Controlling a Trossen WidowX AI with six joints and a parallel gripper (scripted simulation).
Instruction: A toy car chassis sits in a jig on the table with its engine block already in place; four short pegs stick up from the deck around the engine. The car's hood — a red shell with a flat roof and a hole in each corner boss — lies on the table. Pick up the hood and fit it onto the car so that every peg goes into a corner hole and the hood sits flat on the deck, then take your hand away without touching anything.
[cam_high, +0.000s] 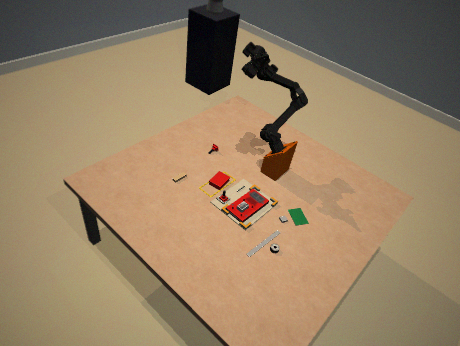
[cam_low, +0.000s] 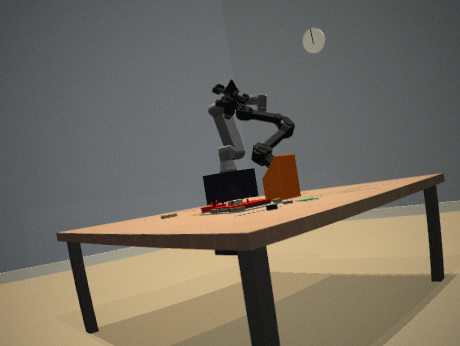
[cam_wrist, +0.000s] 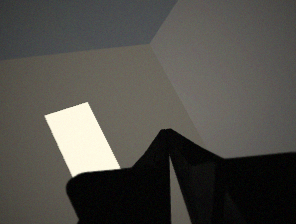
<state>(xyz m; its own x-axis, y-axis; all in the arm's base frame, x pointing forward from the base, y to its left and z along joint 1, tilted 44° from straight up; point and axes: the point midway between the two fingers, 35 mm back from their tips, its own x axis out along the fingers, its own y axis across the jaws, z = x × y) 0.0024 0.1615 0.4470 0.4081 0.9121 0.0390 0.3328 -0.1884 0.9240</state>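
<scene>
Right now the red hood is 26 cm ahead of my gripper tip, 2 cm to the left of it and 59 cm below it. Round my gripper tip: grey strip 41 cm ahead, 42 cm to the left, 61 cm below; then grey engine block 33 cm ahead, 23 cm to the left, 58 cm below; then green card 16 cm ahead, 45 cm to the left, 61 cm below.
</scene>
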